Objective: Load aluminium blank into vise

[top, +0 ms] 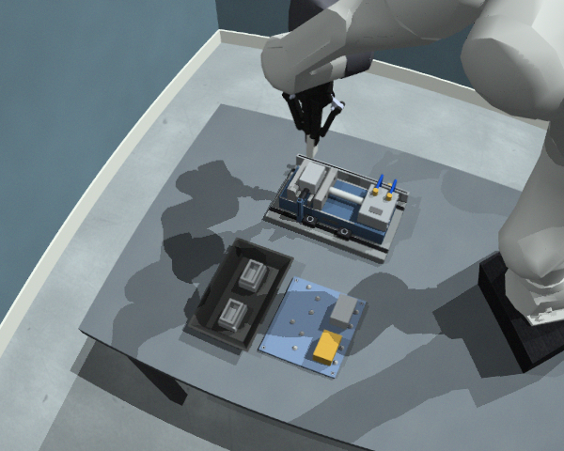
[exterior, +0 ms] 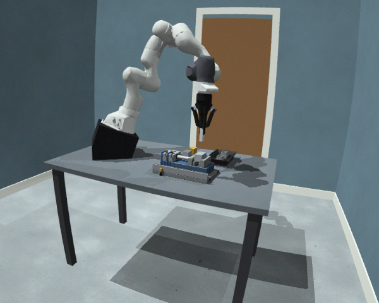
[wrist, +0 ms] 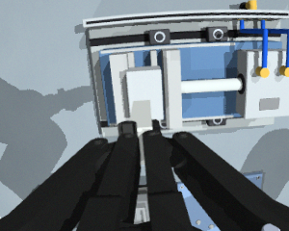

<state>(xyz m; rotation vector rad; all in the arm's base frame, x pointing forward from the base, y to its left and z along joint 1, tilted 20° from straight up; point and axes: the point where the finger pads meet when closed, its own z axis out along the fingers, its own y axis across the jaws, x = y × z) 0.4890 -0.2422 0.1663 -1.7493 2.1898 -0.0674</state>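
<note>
Right now my hand is 30 mm short of the fixed jaw and 140 mm above it. Round my hand: vise: 70 mm behind, 20 mm to the left, 170 mm below; vise hose block: 160 mm behind, 40 mm to the left, 140 mm below; moving jaw: 40 mm behind, 10 mm to the left, 140 mm below.
</note>
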